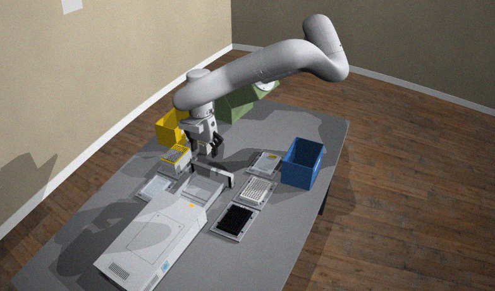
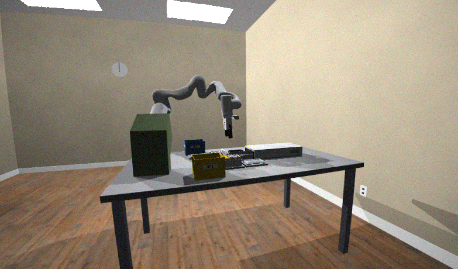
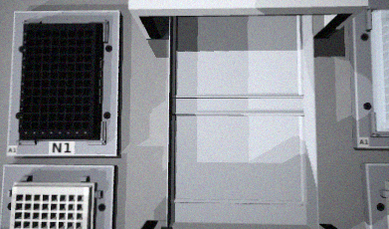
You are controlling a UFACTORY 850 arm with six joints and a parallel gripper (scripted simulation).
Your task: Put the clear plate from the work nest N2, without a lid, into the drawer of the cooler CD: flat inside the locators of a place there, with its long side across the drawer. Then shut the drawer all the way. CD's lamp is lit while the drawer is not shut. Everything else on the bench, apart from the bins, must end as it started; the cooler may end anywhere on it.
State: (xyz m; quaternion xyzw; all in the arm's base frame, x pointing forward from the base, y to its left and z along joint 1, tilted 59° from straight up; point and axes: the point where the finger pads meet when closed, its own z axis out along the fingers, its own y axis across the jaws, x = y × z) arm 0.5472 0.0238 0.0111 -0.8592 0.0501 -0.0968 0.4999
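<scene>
Now: hand 190 mm to the left of the clear plate, 170 mm above it and 130 mm short of it. From my hand the other things lie so: white well plate 190 mm to the left, 170 mm below, 50 mm behind; cooler drawer 150 mm below, 70 mm ahead, 10 mm to the right; yellow-rimmed tip box 210 mm to the right, 130 mm below, 50 mm behind.
</scene>
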